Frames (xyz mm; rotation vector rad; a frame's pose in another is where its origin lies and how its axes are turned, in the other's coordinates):
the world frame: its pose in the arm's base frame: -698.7 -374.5 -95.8 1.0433 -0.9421 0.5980
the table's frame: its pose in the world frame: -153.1 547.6 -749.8 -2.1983 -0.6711 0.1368
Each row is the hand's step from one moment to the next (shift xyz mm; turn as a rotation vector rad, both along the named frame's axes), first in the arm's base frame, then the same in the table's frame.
Working: the arm's base frame: its pose in the table's frame: 49.7 589.7 -912.1 0.9086 1.4686 0.8146

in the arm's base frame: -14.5 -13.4 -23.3 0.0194 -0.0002 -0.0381
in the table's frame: -23.9 -18.7 -3.2 -0.0386 0.0176 -0.0056
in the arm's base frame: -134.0 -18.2 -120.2 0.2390 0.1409 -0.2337
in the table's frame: -117.2 -126.1 55.6 -0.2280 0.2797 0.0371
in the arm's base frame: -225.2 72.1 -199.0 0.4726 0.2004 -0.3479
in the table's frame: -185.2 -165.2 184.2 -0.3438 0.5160 -0.0063
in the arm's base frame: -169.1 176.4 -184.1 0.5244 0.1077 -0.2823
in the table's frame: -163.2 -67.9 249.7 -0.2880 0.5191 -0.1178
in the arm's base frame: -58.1 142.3 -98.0 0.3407 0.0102 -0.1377
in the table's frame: -83.7 14.3 161.3 -0.1467 0.3095 -0.1336
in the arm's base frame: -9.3 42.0 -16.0 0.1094 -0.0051 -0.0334
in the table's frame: -12.1 11.1 42.9 -0.0370 0.0954 -0.0513
